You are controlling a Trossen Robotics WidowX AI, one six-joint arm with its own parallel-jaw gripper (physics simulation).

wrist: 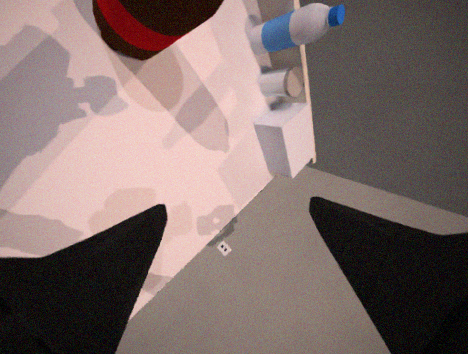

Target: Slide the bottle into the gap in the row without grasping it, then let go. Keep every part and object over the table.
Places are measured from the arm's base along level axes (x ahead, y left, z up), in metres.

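Where they show: gripper, fingertip midpoint: [238, 207].
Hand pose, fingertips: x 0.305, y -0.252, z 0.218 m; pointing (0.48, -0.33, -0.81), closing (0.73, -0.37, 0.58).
Observation:
Each offset is from my fingertips to the top centre of the thing. "pt": to the spot under its first point. Level surfaces: height alone.
A clear bottle with a blue label and blue cap @(dx +0.402, dy +0.018, dz -0.127 m) [304, 26] stands in a row near the table's edge, at the upper right of the wrist view. A whitish cylinder @(dx +0.394, dy -0.096, dz -0.243 m) [280, 83] and a white box @(dx +0.356, dy -0.269, dz -0.233 m) [285, 135] are in line with it. A dark object with a red band @(pt dx +0.073, dy +0.112, dz -0.158 m) [150, 25] is partly cut off by the top edge; its full shape is hidden. My gripper [238, 207] is open and empty, its fingers low in the view, apart from all of these objects.
The pale table top @(dz -0.343 m) [135, 165] carries several shadows and ends in a diagonal edge between the fingers. A thin light strip @(pt dx +0.414, dy -0.260, dz -0.233 m) [310, 130] runs along the edge behind the row. Beyond lie the grey floor [270, 285], with a small white plate [224, 248], and a dark grey wall [390, 100].

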